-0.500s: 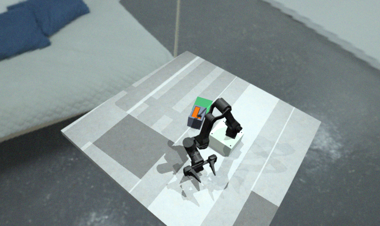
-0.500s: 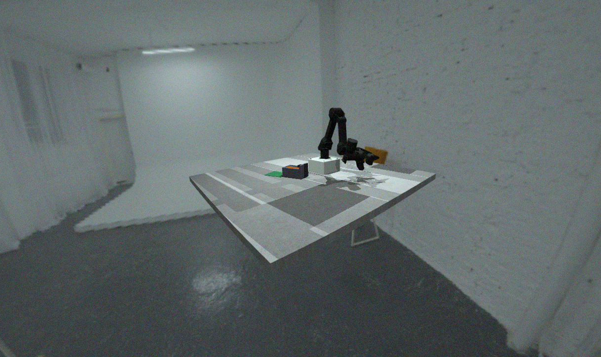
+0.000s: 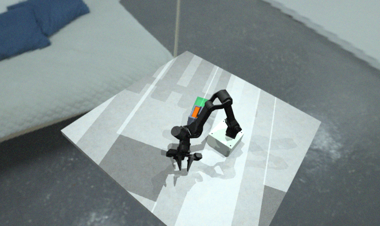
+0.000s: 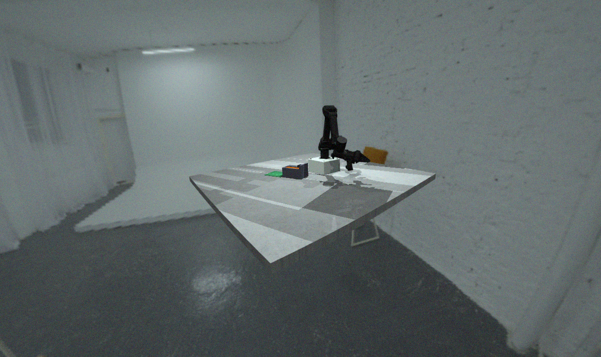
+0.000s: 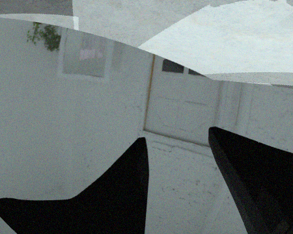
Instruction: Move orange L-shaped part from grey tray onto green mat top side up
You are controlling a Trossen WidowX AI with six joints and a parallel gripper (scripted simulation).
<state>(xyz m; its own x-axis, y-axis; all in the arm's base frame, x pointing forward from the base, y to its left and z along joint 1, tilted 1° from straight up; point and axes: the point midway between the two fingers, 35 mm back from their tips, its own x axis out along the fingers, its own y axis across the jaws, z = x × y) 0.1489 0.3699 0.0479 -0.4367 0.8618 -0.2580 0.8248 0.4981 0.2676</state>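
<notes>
Right now the orange L-shaped part is 120 mm ahead of my gripper tip, 450 mm to the right of it and 80 mm below it. Also, from my gripper tip: green mat (150 mm ahead, 620 mm to the right, 140 mm below).
</notes>
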